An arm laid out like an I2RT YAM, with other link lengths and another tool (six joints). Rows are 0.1 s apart.
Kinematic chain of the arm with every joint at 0, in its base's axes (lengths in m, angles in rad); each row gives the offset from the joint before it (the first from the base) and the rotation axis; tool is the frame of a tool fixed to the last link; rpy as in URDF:
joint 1: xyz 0 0 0.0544 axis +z
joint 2: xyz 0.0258 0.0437 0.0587 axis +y
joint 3: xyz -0.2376 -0.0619 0 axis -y
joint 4: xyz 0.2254 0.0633 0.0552 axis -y
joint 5: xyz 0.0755 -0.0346 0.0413 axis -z
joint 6: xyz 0.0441 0 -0.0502 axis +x
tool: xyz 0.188 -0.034 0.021 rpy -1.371 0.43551 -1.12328
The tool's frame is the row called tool.
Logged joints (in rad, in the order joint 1, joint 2, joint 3, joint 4, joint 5, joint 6), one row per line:
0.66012 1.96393 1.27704 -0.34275 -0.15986 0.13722
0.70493 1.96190 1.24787 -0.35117 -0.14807 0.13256
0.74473 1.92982 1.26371 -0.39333 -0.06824 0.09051
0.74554 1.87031 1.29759 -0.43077 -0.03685 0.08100
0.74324 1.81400 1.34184 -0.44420 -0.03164 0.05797
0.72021 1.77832 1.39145 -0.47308 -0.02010 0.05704
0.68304 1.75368 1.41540 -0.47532 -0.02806 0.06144
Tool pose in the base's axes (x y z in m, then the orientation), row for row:
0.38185 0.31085 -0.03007 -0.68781 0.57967 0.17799 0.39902
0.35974 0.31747 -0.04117 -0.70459 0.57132 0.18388 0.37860
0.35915 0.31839 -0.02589 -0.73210 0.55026 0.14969 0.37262
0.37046 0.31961 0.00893 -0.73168 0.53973 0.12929 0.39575
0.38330 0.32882 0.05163 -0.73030 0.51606 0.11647 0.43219
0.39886 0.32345 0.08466 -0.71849 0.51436 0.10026 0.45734
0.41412 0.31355 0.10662 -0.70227 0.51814 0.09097 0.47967
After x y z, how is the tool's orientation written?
As a quaternion, x y z w.
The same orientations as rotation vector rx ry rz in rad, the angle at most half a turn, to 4 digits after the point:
-1.7408 1.4671 0.4505
-1.8004 1.4599 0.4699
-1.8760 1.4100 0.3836
-1.8546 1.3681 0.3277
-1.8203 1.2863 0.2903
-1.7707 1.2676 0.2471
-1.7136 1.2643 0.2220

